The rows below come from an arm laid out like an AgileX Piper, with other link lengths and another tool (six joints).
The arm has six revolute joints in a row. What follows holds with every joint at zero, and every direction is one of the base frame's. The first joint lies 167.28 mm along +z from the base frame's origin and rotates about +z. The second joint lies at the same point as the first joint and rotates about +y. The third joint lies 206.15 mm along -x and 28.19 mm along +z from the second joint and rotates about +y. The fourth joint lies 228.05 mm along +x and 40.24 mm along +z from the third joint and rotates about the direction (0.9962, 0, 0.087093). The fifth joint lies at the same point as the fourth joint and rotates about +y. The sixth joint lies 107.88 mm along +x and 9.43 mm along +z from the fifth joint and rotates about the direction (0.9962, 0, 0.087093). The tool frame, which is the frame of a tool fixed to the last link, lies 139.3 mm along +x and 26 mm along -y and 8.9 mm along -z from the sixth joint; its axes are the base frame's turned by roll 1.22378, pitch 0.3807 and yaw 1.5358 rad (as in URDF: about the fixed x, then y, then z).
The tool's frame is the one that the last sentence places.
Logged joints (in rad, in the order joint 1, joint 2, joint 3, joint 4, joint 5, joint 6), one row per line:
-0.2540 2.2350 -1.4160 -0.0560 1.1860 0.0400
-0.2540 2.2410 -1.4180 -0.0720 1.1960 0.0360
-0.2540 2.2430 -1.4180 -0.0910 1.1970 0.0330
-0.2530 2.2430 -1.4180 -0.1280 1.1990 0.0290
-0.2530 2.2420 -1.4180 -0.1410 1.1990 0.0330
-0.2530 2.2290 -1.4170 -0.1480 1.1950 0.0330
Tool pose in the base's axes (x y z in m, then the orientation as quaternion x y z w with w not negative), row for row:
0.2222 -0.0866 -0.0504 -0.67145 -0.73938 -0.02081 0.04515
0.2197 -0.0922 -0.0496 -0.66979 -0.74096 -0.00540 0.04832
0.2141 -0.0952 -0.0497 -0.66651 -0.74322 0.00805 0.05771
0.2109 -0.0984 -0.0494 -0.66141 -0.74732 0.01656 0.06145
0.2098 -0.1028 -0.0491 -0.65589 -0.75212 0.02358 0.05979
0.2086 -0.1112 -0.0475 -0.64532 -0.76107 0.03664 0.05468
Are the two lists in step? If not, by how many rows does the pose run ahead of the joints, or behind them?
The pose runs 2 rows behind the joints: the pose in row i belongs to the joints in row i - 2.
